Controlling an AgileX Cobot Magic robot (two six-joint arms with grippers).
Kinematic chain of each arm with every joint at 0, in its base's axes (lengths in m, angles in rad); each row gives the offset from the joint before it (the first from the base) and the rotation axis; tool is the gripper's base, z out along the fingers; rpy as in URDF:
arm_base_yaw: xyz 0 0 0.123 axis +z
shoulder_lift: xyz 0 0 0 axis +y
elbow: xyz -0.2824 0 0.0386 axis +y
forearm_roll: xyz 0.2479 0 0.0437 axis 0.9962 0 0.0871
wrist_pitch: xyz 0 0 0 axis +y
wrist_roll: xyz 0.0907 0 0.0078 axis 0.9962 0 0.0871
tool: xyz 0 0 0 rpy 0 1.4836 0
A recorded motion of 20 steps. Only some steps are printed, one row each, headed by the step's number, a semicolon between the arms.
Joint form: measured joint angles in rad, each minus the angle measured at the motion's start. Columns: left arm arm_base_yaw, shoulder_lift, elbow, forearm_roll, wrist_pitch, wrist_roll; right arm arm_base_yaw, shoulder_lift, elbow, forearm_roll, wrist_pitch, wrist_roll.
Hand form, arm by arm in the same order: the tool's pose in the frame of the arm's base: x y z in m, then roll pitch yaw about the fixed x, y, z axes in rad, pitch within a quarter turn. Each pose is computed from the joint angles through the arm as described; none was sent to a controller.
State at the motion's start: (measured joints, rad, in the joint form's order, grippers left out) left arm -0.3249 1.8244 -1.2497 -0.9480 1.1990 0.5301; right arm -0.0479 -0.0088 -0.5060 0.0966 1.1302 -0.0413
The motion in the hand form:
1: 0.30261 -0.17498 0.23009 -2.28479 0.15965 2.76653; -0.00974 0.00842 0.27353 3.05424 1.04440 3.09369
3: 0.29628 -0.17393 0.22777 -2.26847 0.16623 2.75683; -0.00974 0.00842 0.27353 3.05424 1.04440 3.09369
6: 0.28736 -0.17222 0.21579 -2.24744 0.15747 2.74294; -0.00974 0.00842 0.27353 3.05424 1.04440 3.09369
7: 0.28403 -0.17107 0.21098 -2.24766 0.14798 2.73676; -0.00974 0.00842 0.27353 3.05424 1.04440 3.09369
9: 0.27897 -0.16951 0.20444 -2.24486 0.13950 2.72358; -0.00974 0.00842 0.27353 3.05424 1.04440 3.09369
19: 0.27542 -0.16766 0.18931 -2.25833 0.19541 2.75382; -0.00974 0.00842 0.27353 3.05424 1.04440 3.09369
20: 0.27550 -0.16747 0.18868 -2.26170 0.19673 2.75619; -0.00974 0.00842 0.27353 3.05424 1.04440 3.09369
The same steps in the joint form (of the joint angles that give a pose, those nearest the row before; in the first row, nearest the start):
1: 0.0000 -0.0111 0.0149 -0.0060 0.0000 0.0196; 0.0000 0.0000 0.0000 0.0000 0.0000 0.0000
3: 0.0000 -0.0248 0.0500 -0.0273 0.0000 0.0549; 0.0000 0.0000 0.0000 0.0000 0.0000 0.0000
6: 0.0000 -0.0269 0.1121 -0.0575 -0.0063 0.1147; 0.0000 0.0000 0.0000 0.0000 0.0000 0.0000
7: 0.0000 -0.0269 0.1334 -0.0583 -0.0088 0.1281; 0.0000 0.0000 0.0000 0.0000 0.0000 0.0000
9: 0.0000 -0.0269 0.1640 -0.0623 -0.0100 0.1551; 0.0000 0.0000 0.0000 0.0000 0.0000 0.0000
19: 0.0000 -0.0269 0.2336 -0.1176 -0.1011 0.2573; 0.0000 0.0000 0.0000 0.0000 0.0000 0.0000
20: 0.0000 -0.0269 0.2356 -0.1176 -0.1067 0.2584; 0.0000 0.0000 0.0000 0.0000 0.0000 0.0000

